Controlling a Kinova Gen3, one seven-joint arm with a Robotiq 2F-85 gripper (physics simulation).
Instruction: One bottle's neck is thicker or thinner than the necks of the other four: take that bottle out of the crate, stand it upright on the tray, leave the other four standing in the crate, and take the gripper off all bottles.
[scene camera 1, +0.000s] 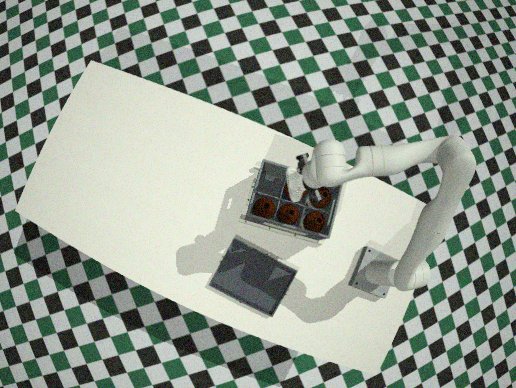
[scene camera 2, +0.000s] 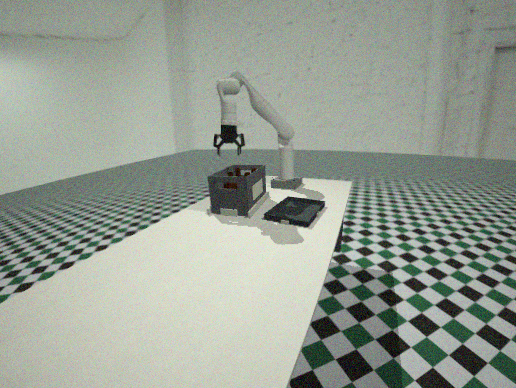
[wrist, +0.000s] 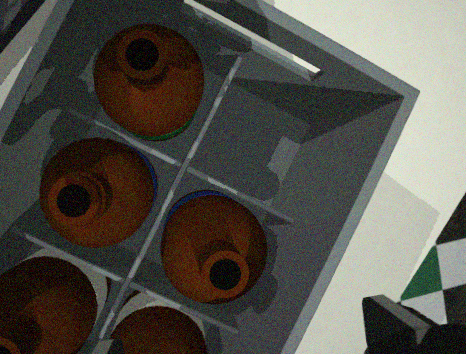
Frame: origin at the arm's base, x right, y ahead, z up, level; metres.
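Where they show: gripper, between the fingertips: (scene camera 2: 229, 155) (wrist: 247, 344); arm's base, origin of its link: (scene camera 1: 376, 272) (scene camera 2: 286, 178).
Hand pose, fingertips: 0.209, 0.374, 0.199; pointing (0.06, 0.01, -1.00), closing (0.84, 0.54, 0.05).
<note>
Things, the pixels of their top centre, and the offset from my fingertips, as dx, dy, dz. "pt": a spot on its surface instead. Level surfaces: height alone.
- grey crate, centre of its top: (wrist: 148, 247) (scene camera 1: 296, 198) (scene camera 2: 238, 170) -0.044, +0.004, -0.069
- green-labelled bottle, centre of its top: (wrist: 142, 54) (scene camera 1: 266, 206) -0.089, +0.091, -0.081
- dark tray, a spot on its surface: (scene camera 1: 245, 292) pt -0.385, +0.077, -0.239
- white table, height of its surface: dz -0.244
The grey crate (scene camera 1: 280, 226) (scene camera 2: 224, 197) (wrist: 369, 182) holds five brown bottles upright in six compartments. In the wrist view, the green-labelled bottle (wrist: 150, 97) (scene camera 1: 264, 207) stands across a divider from the empty compartment. Blue-labelled bottles stand left (wrist: 120, 200) (scene camera 1: 288, 214) and right (wrist: 210, 225); two white-labelled bottles (wrist: 60, 295) (wrist: 160, 330) are cut off below. Which neck differs I cannot tell surely. My gripper (scene camera 1: 308, 177) (scene camera 2: 229, 153) is open above the crate, touching no bottle. The dark tray (scene camera 1: 245, 292) (scene camera 2: 292, 212) lies flat beside the crate, with no bottle on it.
The crate's walls and thin dividers (wrist: 212, 107) surround the bottles. The robot's base (scene camera 1: 367, 270) (scene camera 2: 286, 182) stands on the white table (scene camera 1: 125, 175) (scene camera 2: 175, 290), near the crate and tray. The arm covers part of the crate in scene camera 1.
</note>
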